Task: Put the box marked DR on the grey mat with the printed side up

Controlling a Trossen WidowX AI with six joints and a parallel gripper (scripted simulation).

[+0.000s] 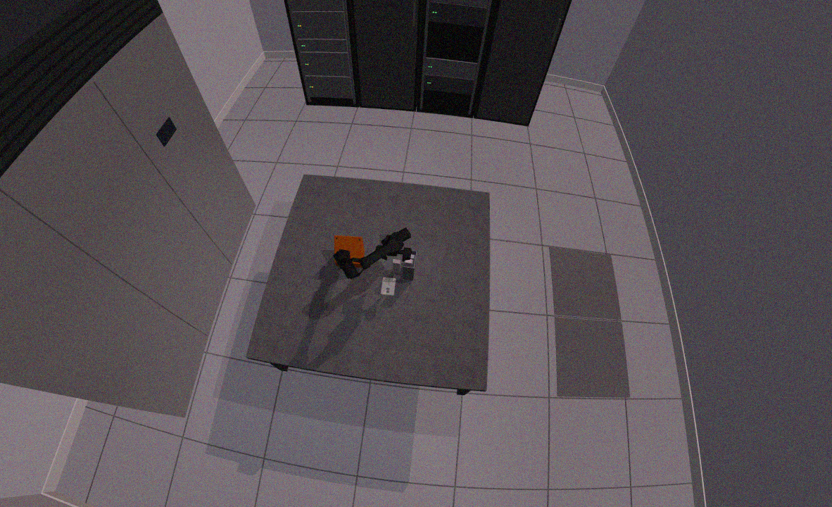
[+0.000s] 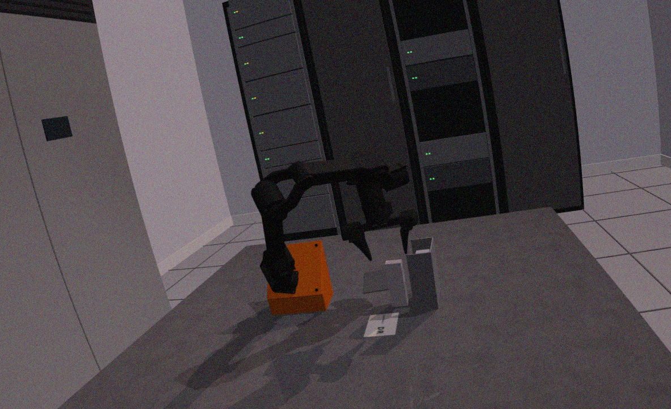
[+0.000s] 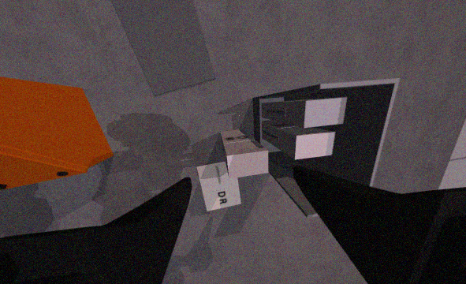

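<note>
The white box is 80 mm below my gripper tip, 10 mm to the left of it and 10 mm ahead of it. The rest, counted from my gripper tip: grey mat (160 mm to the left, 130 mm below, 80 mm behind).
</note>
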